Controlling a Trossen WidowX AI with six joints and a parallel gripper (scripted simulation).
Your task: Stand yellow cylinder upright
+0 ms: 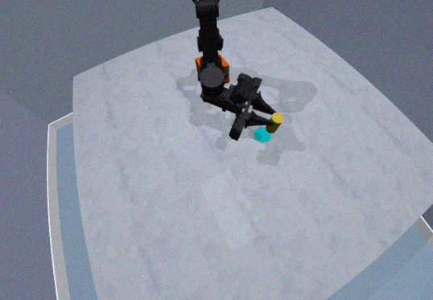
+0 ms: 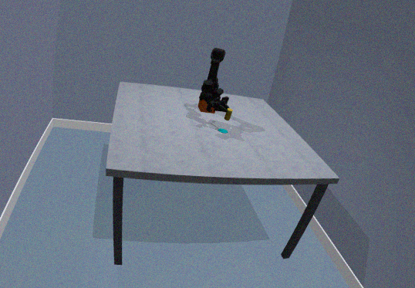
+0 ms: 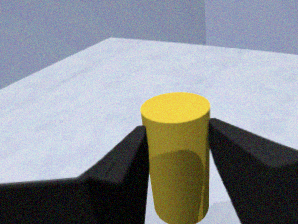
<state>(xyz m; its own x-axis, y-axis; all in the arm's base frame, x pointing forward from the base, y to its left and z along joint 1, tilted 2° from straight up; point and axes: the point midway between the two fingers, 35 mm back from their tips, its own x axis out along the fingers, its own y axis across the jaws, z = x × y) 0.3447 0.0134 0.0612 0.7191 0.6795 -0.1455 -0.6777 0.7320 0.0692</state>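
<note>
My gripper tip is now 15 cm above the cyan circle, 4 cm past it and 1 cm to the right of it. Also, from my gripper tip: yellow tall cylinder (2 cm below).
</note>
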